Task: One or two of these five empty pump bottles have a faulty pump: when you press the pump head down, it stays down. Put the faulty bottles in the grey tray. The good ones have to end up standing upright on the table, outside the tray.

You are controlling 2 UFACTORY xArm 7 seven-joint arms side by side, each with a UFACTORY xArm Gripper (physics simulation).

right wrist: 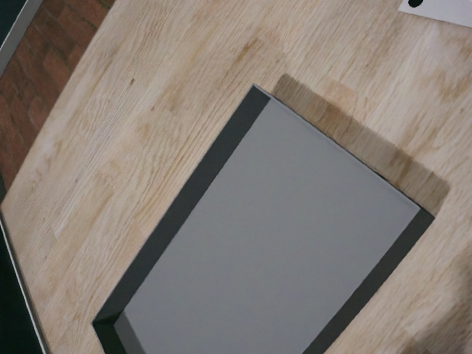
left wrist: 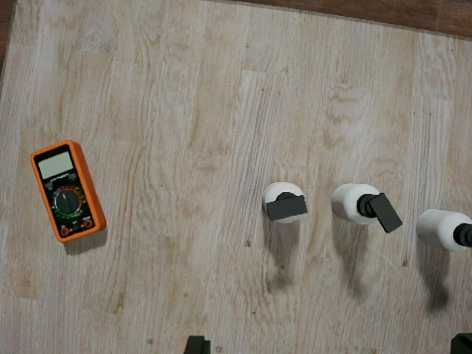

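Places are measured from the left arm's base along level axes (x ahead, y left, z up), in centimetres.
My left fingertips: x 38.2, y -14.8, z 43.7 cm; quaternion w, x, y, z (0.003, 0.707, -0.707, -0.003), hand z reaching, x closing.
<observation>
Ahead of a thing's pixels: the offset from my left fingertips to its middle. "spot": to the spot under its first point.
Three white bottles with dark pump heads stand upright in the left wrist view: one bottle @[dx +4.0, dy -2.3, dz -36.7 cm] (left wrist: pixel 272 194) right of the middle, one bottle @[dx +3.9, dy -12.0, dz -36.7 cm] (left wrist: pixel 347 201) to its right, and one bottle @[dx +0.4, dy -24.2, dz -36.7 cm] (left wrist: pixel 440 229) cut off by the right edge. Whether any pump head is down cannot be told. My left gripper (left wrist: pixel 330 345) is open, its fingertips wide apart at the bottom edge, with no bottle between them. The grey tray @[dx -3.0, dy -61.8, dz -42.2 cm] (right wrist: pixel 191 192) lies on the table in the right wrist view; no bottle shows in its visible part. My right gripper's fingers do not show.
An orange multimeter @[dx +4.9, dy +26.6, dz -42.0 cm] (left wrist: pixel 69 200) lies on the table, left of the bottles. The table's far edge runs along the top of the left wrist view. Part of a white flat thing with a black spot @[spot: dx -31.2, dy -56.3, dz -43.6 cm] (right wrist: pixel 450 11) shows at the top right of the right wrist view.
</observation>
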